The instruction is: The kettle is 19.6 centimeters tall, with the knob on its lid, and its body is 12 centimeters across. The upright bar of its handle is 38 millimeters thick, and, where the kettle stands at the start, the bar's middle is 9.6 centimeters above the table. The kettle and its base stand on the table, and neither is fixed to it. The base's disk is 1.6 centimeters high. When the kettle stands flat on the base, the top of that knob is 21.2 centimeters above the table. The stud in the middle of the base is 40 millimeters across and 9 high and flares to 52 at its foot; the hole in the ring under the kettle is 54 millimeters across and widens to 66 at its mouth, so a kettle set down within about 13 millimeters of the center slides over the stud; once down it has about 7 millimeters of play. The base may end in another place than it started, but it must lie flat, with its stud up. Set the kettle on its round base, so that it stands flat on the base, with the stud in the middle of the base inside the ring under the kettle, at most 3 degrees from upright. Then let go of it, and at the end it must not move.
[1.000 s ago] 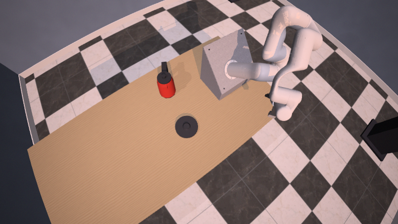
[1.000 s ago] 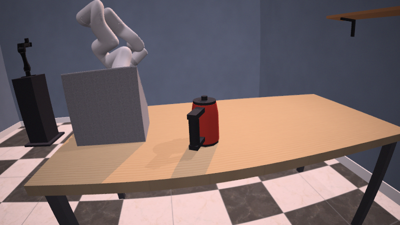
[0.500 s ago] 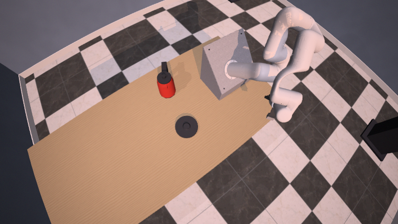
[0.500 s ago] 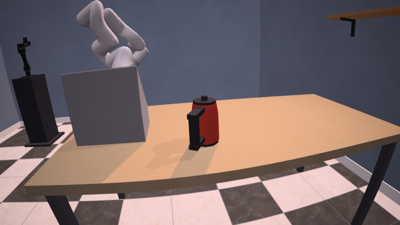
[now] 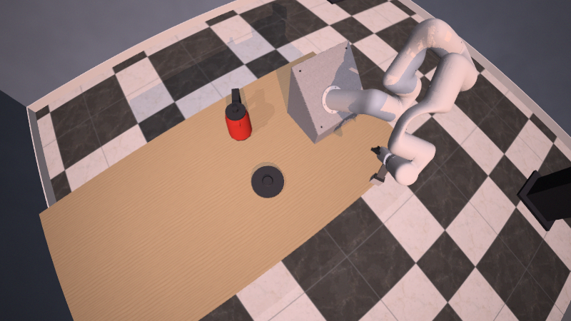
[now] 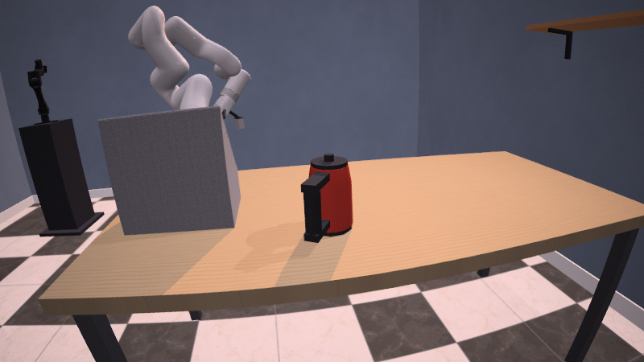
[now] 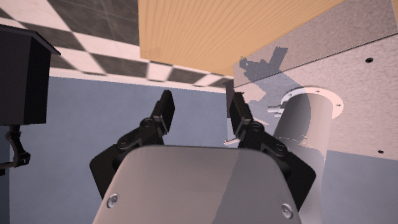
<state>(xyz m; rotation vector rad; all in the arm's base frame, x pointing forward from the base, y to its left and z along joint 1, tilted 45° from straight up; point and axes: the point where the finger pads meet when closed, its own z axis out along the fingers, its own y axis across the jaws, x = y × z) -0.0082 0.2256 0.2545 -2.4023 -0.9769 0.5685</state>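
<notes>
The kettle lies 55 cm to the right of my hand, 39 cm ahead of it and 10 cm below it. The rest, counted from my hand: round black base (44 cm ahead, 22 cm to the right, 19 cm below).
</notes>
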